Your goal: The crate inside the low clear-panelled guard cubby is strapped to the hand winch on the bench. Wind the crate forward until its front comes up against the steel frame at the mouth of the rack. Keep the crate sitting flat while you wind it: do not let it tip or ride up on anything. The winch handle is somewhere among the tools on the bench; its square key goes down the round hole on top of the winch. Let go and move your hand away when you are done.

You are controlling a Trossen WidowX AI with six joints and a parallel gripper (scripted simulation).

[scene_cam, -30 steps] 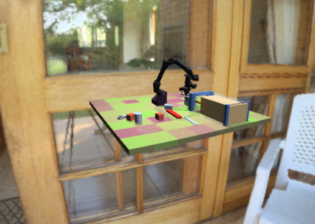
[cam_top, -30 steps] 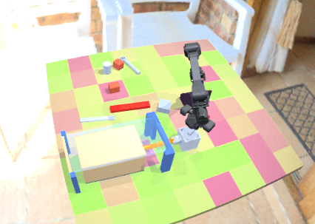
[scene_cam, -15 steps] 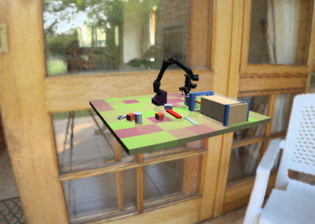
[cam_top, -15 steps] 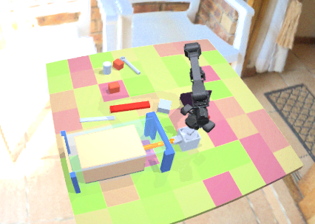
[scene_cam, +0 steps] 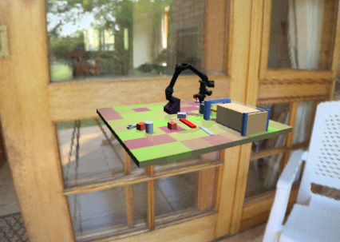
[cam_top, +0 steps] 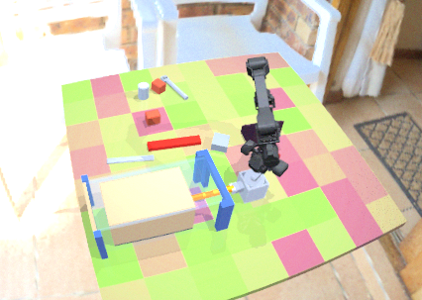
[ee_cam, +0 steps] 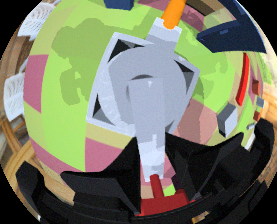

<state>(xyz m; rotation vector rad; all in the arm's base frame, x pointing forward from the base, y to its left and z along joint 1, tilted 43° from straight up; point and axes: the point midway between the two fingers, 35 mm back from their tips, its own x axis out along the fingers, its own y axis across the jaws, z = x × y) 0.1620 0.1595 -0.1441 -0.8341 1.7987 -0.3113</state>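
Right now the winch handle is 1 cm behind my gripper tip, 1 cm to the right of it and 2 cm above it. From my gripper tip the other things lie so: grey block 4 cm ahead, 25 cm to the right, 7 cm below; then grey winch 3 cm ahead, 1 cm to the left, 6 cm below; then red grip 5 cm behind, 2 cm to the right, 5 cm above.
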